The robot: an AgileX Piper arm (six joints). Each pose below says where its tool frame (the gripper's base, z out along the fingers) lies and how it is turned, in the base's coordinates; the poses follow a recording.
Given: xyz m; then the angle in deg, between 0 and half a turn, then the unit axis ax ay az.
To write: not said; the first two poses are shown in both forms.
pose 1, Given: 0.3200 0.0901 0.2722 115.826 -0.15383 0.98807 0.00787
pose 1, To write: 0.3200 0.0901 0.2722 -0.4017 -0.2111 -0.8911 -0.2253 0.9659 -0.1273
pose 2, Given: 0.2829 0.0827 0.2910 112.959 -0.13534 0.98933 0.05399
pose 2, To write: 0.2829 0.0827 0.2910 -0.3646 -0.1364 -0.9211 -0.2358 0.9705 -0.0504
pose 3, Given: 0.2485 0.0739 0.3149 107.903 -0.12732 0.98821 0.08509
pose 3, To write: 0.2485 0.0739 0.3149 -0.2862 -0.0835 -0.9545 -0.2455 0.9693 -0.0112
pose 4, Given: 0.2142 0.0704 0.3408 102.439 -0.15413 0.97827 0.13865
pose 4, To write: 0.2142 0.0704 0.3408 -0.1865 -0.0479 -0.9813 -0.3187 0.9478 0.0143
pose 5, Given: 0.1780 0.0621 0.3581 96.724 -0.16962 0.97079 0.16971
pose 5, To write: 0.1780 0.0621 0.3581 -0.0849 -0.0154 -0.9963 -0.3525 0.9357 0.0156
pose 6, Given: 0.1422 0.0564 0.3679 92.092 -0.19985 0.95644 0.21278
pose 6, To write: 0.1422 0.0564 0.3679 0.0049 0.0145 -0.9999 -0.4108 0.9117 0.0112
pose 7, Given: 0.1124 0.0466 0.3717 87.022 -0.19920 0.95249 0.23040
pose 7, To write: 0.1124 0.0466 0.3717 0.0896 0.0502 -0.9947 -0.4100 0.9121 0.0091
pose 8, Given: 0.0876 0.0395 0.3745 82.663 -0.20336 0.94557 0.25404
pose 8, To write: 0.0876 0.0395 0.3745 0.1638 0.0842 -0.9829 -0.4197 0.9076 0.0078
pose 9, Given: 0.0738 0.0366 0.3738 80.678 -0.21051 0.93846 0.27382
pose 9, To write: 0.0738 0.0366 0.3738 0.1991 0.1046 -0.9744 -0.4358 0.9000 0.0076
